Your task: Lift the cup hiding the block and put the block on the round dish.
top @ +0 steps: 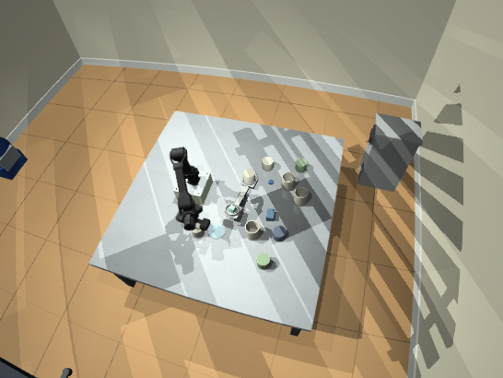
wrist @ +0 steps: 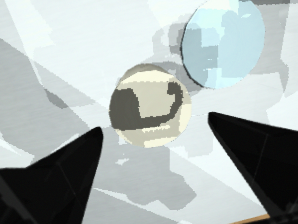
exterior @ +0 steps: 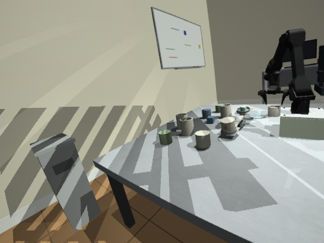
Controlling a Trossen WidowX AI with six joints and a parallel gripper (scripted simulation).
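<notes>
The small teal block is 130 mm ahead of my gripper tip, 180 mm to the left of it and 10 mm above it. Round my gripper tip: round pale blue dish: 90 mm ahead, 60 mm to the left, 70 mm below; blue block: 330 mm ahead, 270 mm to the left, 50 mm below; blue cylinder: 420 mm ahead, 160 mm to the left, 40 mm below.
</notes>
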